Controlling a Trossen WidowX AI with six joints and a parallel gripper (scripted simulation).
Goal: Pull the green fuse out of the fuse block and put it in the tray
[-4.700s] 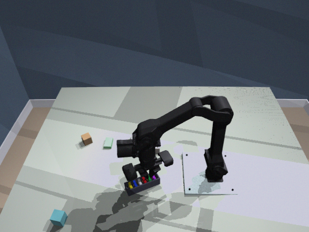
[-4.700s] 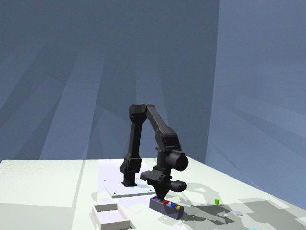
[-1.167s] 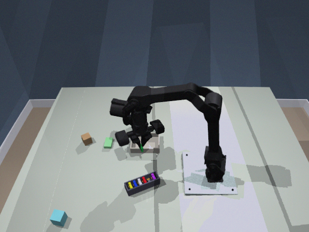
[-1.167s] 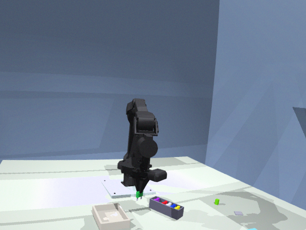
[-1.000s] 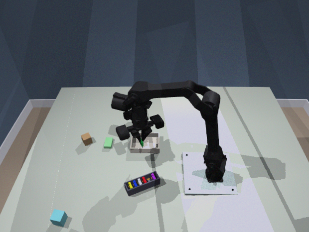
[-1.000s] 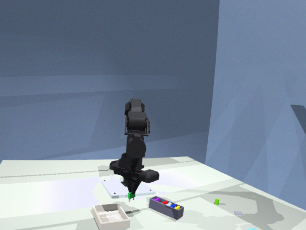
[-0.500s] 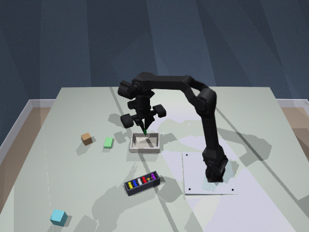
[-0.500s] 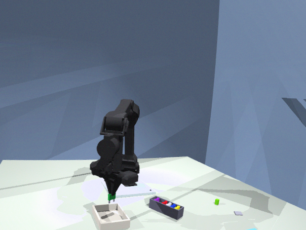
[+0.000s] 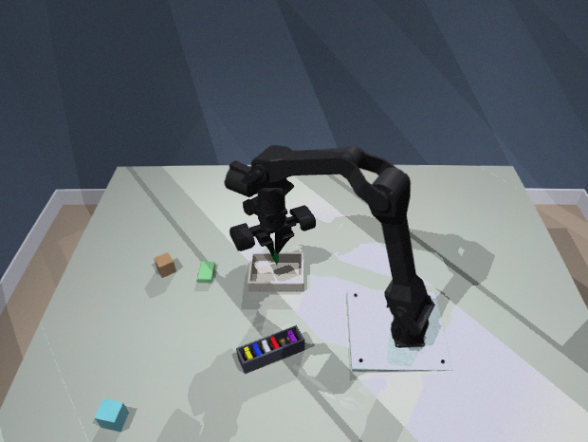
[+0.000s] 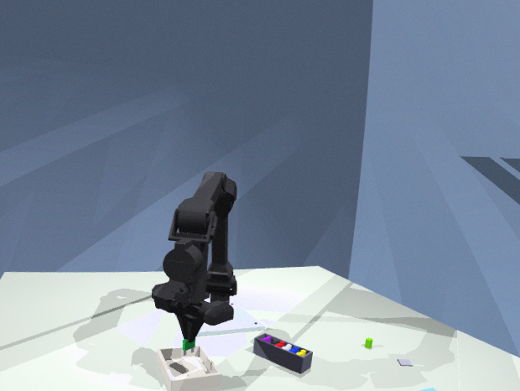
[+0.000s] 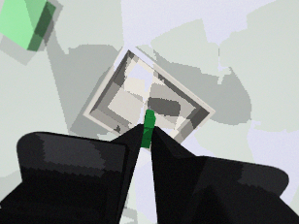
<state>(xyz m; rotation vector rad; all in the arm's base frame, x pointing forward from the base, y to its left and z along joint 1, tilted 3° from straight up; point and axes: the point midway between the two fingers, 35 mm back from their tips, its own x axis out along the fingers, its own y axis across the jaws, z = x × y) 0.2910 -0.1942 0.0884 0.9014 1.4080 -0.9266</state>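
Right now my gripper tip is 10 mm above the green fuse. Also, from my gripper tip: brown cube 280 mm ahead, 60 mm below, 30 mm to the right; flat green block 170 mm ahead, 70 mm below, 10 mm to the right; tray 70 mm below.
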